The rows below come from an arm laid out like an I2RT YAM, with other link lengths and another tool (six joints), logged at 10 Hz.
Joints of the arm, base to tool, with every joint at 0 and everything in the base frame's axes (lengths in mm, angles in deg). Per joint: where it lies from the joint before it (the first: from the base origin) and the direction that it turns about. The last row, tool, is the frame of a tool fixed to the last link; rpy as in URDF.
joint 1: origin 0 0 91.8 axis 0 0 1
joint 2: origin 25.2 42.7 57.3 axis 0 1 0
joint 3: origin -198 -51.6 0 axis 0 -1 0
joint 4: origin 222.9 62.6 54.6 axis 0 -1 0
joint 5: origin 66.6 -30.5 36.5 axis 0 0 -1
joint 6: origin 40.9 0 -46.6 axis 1 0 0
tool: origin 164 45 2 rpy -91.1 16.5 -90
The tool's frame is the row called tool.
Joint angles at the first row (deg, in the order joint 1, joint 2, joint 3, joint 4, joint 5, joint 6):
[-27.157 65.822 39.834 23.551 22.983 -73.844]
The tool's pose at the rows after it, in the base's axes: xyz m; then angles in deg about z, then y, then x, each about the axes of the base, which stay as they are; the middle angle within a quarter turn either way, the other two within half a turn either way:
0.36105, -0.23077, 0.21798, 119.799, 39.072, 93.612
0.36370, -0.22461, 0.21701, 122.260, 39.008, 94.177
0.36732, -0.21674, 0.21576, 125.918, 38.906, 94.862
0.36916, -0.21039, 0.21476, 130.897, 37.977, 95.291
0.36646, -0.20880, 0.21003, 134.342, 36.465, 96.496
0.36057, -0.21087, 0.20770, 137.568, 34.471, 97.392
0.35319, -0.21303, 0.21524, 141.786, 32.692, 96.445
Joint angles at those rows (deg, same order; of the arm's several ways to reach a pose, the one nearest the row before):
[-26.677 65.646 39.834 23.397 23.244 -73.428]
[-25.475 65.559 39.835 22.850 24.512 -70.369]
[-23.945 65.561 39.792 22.327 26.151 -65.954]
[-22.347 65.559 39.463 22.217 28.711 -60.424]
[-21.693 65.298 38.917 21.256 30.829 -55.593]
[-21.671 64.531 38.479 19.833 32.797 -51.287]
[-21.672 62.479 37.867 19.114 34.719 -48.031]

